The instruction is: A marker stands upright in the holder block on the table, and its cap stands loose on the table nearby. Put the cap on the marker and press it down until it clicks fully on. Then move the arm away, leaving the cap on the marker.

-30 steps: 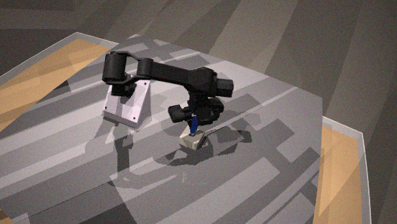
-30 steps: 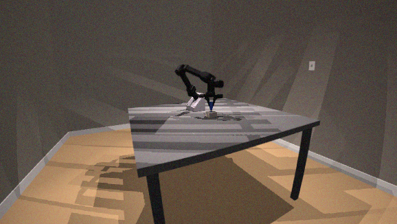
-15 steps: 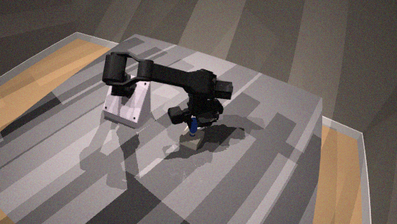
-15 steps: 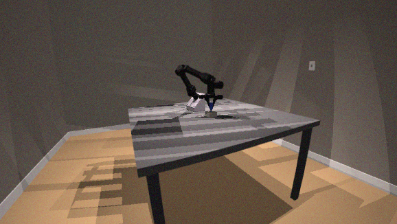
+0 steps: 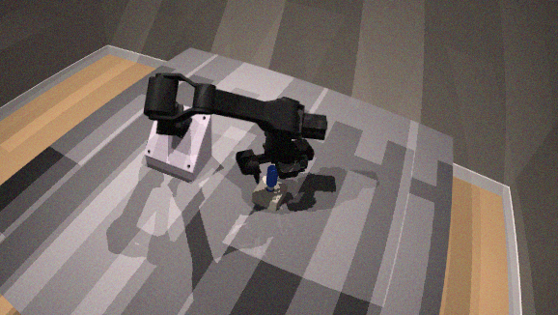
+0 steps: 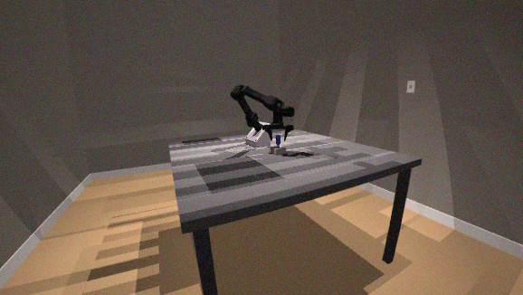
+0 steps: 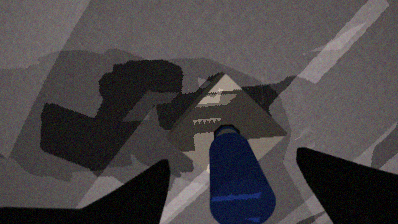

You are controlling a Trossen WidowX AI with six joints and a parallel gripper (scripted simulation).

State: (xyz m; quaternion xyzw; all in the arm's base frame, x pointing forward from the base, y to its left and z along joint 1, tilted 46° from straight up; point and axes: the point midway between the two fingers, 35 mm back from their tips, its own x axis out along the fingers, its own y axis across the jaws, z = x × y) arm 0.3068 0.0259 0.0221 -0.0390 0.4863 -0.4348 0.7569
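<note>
Now: gripper tip 10 mm below the blue marker cap.
</note>
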